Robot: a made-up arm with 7 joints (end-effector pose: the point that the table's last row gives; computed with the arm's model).
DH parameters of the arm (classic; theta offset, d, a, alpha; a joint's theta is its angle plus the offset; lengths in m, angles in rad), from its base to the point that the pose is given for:
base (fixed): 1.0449 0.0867 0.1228 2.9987
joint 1: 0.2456 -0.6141 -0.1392 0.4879
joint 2: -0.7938 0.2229 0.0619 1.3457
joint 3: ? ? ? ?
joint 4: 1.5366 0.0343 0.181 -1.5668
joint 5: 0 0.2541 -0.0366 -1.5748
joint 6: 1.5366 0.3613 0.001 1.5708
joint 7: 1.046 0 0.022 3.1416
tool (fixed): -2.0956 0.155 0 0
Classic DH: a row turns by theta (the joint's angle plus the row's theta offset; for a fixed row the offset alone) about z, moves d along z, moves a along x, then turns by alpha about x.
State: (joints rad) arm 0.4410 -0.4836 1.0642 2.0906 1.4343 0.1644 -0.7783
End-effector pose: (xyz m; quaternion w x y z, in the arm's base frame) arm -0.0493 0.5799 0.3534 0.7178 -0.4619 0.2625 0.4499
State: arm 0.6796 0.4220 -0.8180 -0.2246 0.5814 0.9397 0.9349
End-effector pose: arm -0.2045 0.2447 0.0777 0.2790 -0.1929 -0.8237 0.4545
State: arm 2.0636 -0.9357 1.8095 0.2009 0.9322 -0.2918 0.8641
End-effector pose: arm 0.1086 0.1569 0.7349 0.4037 0.7126 0.2401 0.5211
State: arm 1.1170 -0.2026 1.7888 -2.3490 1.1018 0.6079 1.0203
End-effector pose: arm -0.3018 0.6638 0.3483 0.5614 -0.5927 0.4998 0.2893
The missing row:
joint 3: 0.2714 0.0405 0.03 1.5708
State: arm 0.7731 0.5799 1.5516 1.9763 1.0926 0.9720 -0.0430
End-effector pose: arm -0.0598 0.0808 0.0892 0.1907 -0.4478 0.7944 -0.3635
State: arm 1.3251 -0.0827 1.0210 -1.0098 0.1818 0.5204 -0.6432
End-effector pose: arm -0.4147 0.4609 0.4386 0.2335 -0.2337 -0.1666 0.9290
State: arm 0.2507 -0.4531 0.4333 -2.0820 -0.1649 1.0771 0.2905
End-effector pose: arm -0.4328 0.3662 0.0034 0.4171 -0.4777 -0.6281 0.4509
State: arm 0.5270 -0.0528 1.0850 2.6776 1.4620 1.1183 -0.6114
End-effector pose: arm 0.0137 0.5733 0.1737 0.5103 -0.2517 0.8008 0.1871
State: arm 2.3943 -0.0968 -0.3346 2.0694 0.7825 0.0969 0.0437
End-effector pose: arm 0.3507 -0.0616 0.6270 0.5527 -0.0947 0.0616 -0.8257
